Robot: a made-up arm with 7 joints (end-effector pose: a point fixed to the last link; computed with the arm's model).
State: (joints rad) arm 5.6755 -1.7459 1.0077 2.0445 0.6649 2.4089 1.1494
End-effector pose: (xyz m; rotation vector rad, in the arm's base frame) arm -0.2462 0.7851 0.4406 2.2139 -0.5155 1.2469
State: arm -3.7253 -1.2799 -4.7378 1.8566 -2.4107 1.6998 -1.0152
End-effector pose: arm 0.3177 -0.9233 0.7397 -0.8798 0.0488 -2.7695
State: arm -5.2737 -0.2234 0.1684 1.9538 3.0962 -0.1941 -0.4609
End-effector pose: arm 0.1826 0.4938 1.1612 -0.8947 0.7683 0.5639
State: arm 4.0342 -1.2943 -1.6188 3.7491 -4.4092 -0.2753 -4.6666
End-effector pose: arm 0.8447 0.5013 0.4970 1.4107 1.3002 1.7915
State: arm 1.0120 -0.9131 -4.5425 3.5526 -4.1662 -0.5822 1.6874
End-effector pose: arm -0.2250 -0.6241 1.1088 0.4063 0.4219 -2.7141
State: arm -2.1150 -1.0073 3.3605 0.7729 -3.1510 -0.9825 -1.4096
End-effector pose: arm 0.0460 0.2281 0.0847 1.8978 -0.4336 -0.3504
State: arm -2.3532 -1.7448 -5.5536 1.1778 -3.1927 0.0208 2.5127
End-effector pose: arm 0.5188 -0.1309 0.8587 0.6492 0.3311 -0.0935
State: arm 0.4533 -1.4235 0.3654 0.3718 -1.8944 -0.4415 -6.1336
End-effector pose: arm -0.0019 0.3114 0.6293 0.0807 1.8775 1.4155
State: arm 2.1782 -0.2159 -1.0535 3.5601 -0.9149 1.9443 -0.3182
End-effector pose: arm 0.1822 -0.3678 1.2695 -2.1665 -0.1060 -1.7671
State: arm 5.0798 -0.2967 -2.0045 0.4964 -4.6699 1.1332 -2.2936
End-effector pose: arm -0.5031 -0.0886 0.2352 0.7302 -1.7432 1.3013
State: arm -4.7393 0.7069 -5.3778 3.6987 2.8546 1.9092 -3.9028
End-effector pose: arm 0.3473 0.2401 1.1811 -0.0233 2.2027 -1.7237
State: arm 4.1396 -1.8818 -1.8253 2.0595 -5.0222 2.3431 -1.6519
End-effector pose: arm -0.0522 0.8732 0.2075 0.4307 0.0203 0.5678
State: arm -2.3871 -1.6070 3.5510 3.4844 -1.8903 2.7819 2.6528
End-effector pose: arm 0.7249 0.3634 0.4837 -0.0988 -2.1285 1.3561
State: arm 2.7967 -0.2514 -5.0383 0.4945 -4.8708 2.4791 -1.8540
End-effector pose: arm -0.0716 -0.4161 0.4318 -1.3096 0.5422 -2.1784
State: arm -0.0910 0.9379 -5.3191 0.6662 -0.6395 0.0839 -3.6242
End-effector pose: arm 0.2695 0.5527 0.1363 -2.2076 1.8250 0.9934
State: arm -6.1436 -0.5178 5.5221 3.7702 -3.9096 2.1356 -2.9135
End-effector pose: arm -0.6042 0.3207 0.8904 -1.7602 1.2434 -0.1191
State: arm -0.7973 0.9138 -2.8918 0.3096 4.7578 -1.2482 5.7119
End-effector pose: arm -0.2758 -0.0908 0.6277 1.8061 -0.6541 -0.8630
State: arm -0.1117 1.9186 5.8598 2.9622 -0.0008 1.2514 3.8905
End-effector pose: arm 0.9668 -0.1880 -0.1672 -1.1062 -2.7858 0.6950
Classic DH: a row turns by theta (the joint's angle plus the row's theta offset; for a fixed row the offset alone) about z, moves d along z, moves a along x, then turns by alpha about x. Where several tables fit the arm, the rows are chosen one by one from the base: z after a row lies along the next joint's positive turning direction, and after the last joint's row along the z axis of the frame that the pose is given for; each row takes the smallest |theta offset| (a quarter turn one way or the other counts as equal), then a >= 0, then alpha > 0; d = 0 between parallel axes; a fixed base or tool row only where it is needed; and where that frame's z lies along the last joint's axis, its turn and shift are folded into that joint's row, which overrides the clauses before.
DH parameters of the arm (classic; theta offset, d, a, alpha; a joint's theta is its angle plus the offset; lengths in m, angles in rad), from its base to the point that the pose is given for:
joint 1: 0 0.375 0 -1.5708
joint 2: 0 0 0 1.5708
joint 3: 0 0.442 0.079 1.5708
joint 4: 0 0 0.116 1.5708
joint 5: 0 0.513 0 1.5708
joint 6: 0 0 0.12 -1.5708
joint 7: 0 0.154 0 0

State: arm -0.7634 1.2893 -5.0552 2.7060 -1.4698 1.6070 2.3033
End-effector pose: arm 0.9058 -0.6102 0.4434 0.6838 -2.9099 0.4710
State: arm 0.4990 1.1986 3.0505 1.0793 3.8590 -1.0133 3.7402
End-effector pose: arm 0.0262 -0.0788 0.9152 -0.1248 -1.9776 1.6326
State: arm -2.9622 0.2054 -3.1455 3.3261 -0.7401 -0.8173 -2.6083
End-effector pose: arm -0.4705 0.0490 1.2163 -0.3576 -1.0708 -0.1378
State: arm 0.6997 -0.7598 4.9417 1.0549 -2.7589 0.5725 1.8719
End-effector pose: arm 0.4679 -0.5508 0.6262 1.6868 -0.6055 1.6058
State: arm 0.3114 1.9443 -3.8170 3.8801 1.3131 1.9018 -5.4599
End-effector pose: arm 0.7812 -0.1314 -0.0826 0.4455 0.3366 0.3030
